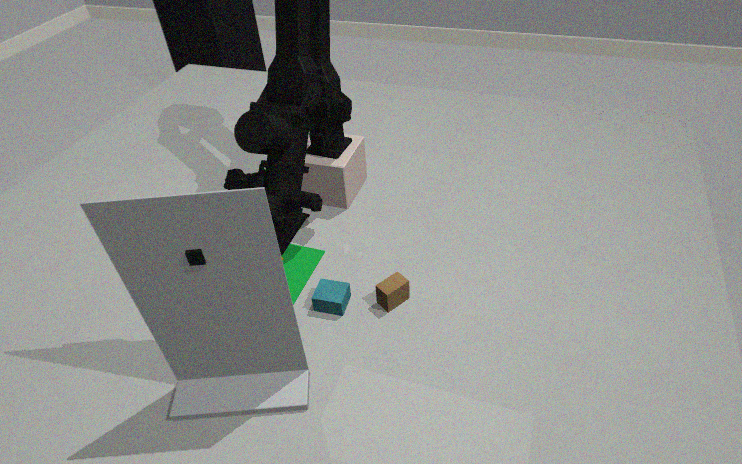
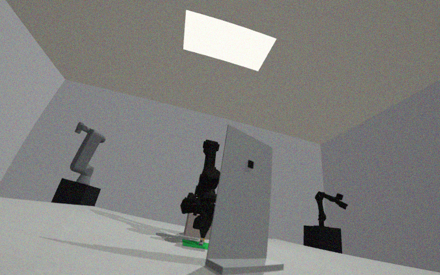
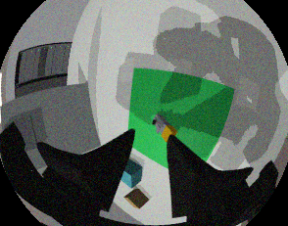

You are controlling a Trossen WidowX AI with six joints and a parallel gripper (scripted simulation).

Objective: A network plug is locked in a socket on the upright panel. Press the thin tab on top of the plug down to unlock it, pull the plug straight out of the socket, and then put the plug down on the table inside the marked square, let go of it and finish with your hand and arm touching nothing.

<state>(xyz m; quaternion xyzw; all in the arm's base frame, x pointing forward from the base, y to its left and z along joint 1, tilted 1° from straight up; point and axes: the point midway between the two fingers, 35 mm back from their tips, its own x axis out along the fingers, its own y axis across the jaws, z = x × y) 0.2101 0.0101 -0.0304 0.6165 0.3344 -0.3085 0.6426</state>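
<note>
Right now the network plug is 2 cm below my gripper tip. Round my gripper tip: brown block: 1 cm behind, 20 cm to the left, 1 cm below; then teal block: 3 cm ahead, 12 cm to the left, 2 cm below; then green marked square: 3 cm below.
</note>
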